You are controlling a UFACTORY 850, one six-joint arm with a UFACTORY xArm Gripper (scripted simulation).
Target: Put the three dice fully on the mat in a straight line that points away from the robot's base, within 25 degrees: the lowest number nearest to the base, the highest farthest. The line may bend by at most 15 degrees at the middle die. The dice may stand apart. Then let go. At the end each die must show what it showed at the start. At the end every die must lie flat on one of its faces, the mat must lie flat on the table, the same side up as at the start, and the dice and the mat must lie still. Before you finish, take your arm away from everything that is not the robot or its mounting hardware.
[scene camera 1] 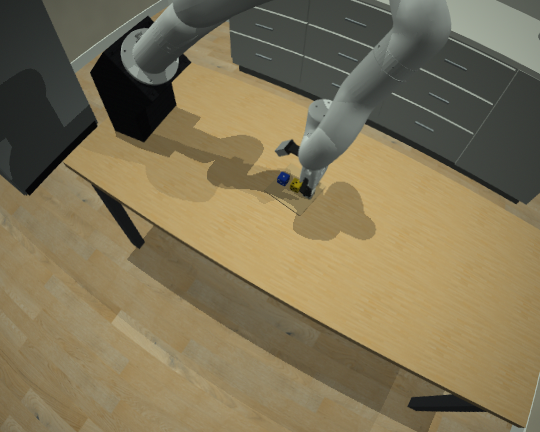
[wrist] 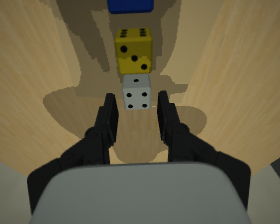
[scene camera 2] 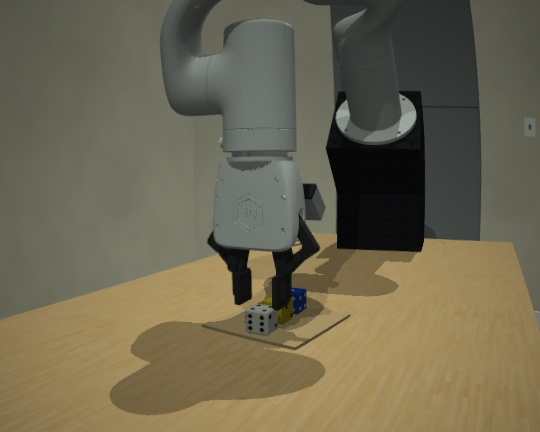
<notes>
I see my gripper, a yellow die and a white die.
My gripper is seen too in scene camera 1 and in the wrist view.
</notes>
